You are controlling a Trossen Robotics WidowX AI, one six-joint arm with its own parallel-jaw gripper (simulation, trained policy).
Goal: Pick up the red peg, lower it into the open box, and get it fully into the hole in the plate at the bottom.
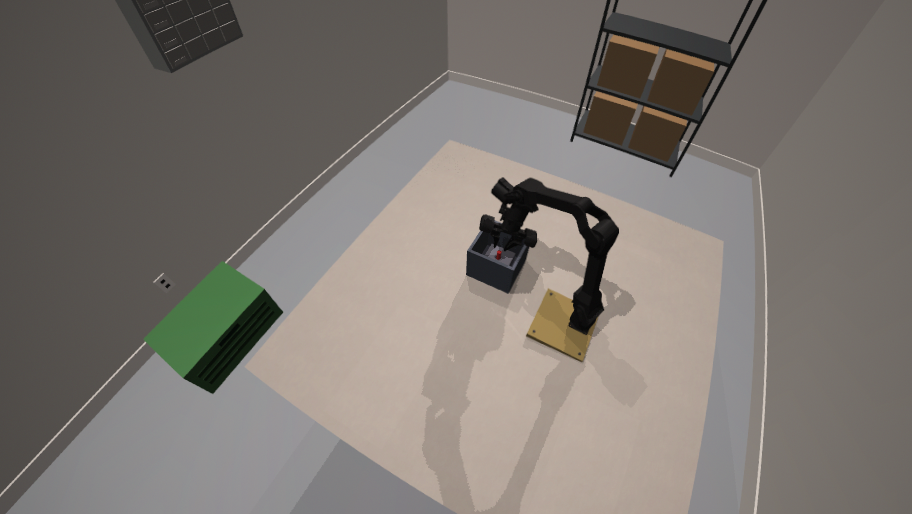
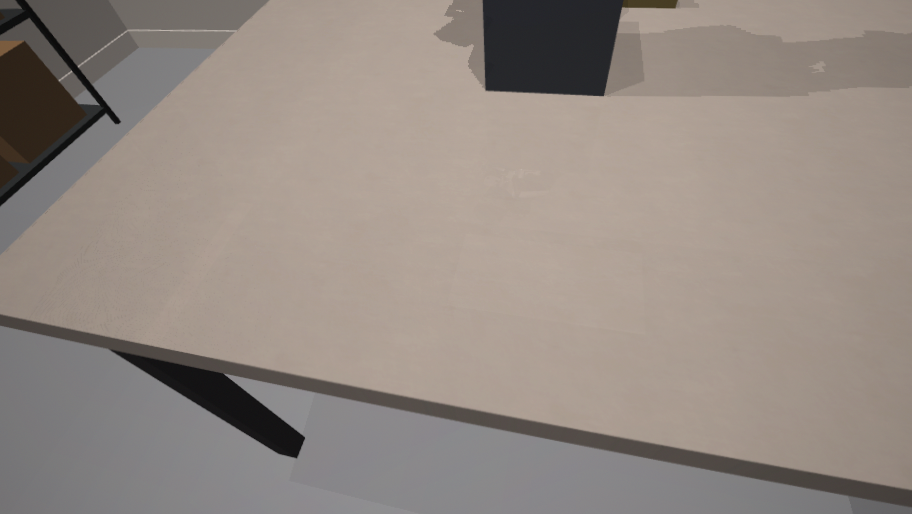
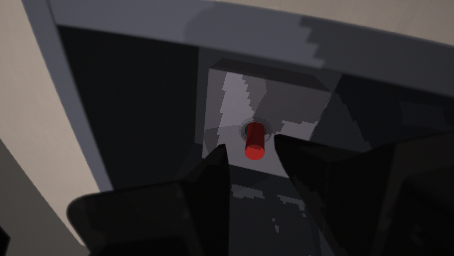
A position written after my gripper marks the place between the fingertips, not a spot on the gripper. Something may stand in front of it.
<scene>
My gripper shows in image 1 [499, 248] and in image 3 [250, 146]; in image 2 it is out of frame. A dark box shows in image 1, in image 2 [546, 54] and in image 3. One and the same spot on the dark box: [image 3: 134, 87] is [image 1: 485, 232].
</scene>
